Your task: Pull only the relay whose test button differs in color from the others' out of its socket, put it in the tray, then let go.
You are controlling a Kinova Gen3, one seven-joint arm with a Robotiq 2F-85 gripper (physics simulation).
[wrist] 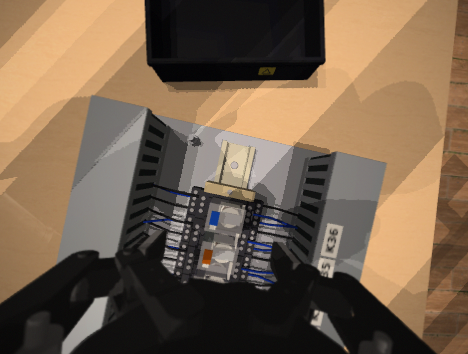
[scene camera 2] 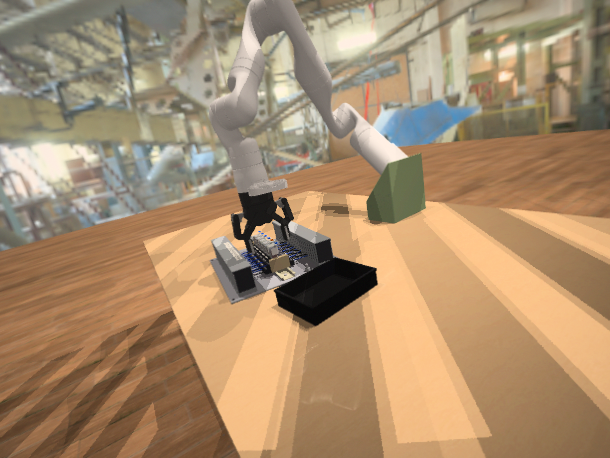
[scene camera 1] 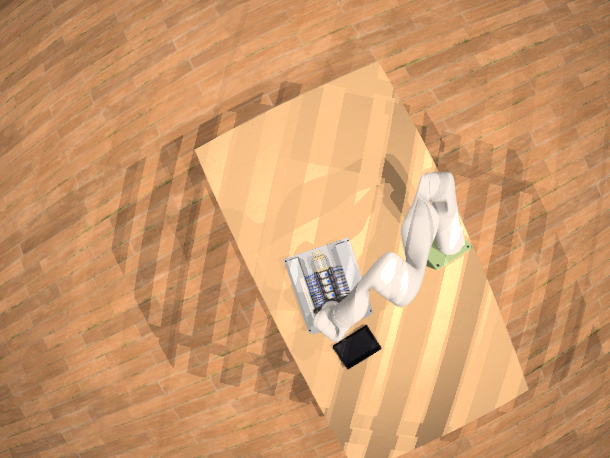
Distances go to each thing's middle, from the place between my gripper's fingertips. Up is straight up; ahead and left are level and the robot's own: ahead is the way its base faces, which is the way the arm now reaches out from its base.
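Grey panel [scene camera 1: 329, 251], from my hand: 50 mm below, 10 mm behind, 50 mm to the right.
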